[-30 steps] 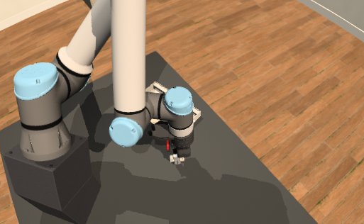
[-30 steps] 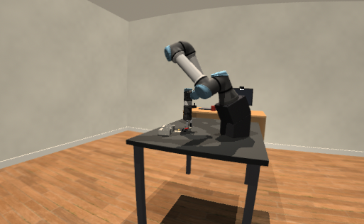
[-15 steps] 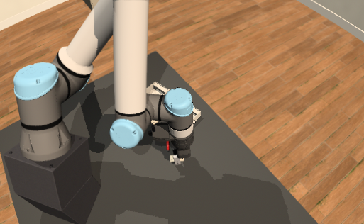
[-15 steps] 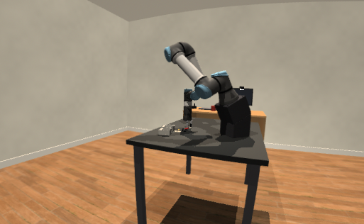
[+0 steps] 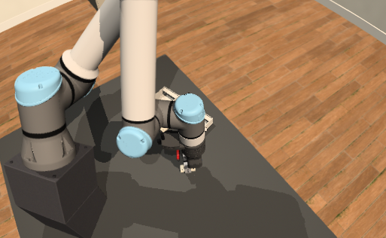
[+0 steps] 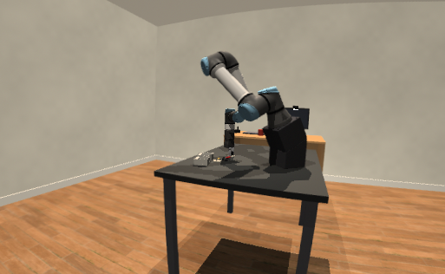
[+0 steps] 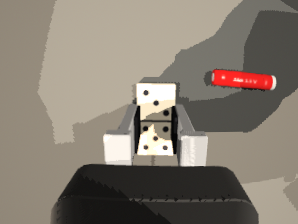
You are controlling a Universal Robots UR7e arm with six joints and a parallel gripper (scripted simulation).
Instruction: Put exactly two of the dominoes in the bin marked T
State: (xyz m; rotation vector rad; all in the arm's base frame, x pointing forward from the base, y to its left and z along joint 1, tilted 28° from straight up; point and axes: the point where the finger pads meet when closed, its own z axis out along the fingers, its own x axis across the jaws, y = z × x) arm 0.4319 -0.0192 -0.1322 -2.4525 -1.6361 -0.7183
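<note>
The red cylinder lies 1 cm behind my hand, 7 cm to the left of it and 1 cm below it. Round my hand: black cylinder (3 cm behind, 15 cm to the left, 1 cm below); yellow nut (3 cm ahead, 13 cm to the left, 2 cm below).
</note>
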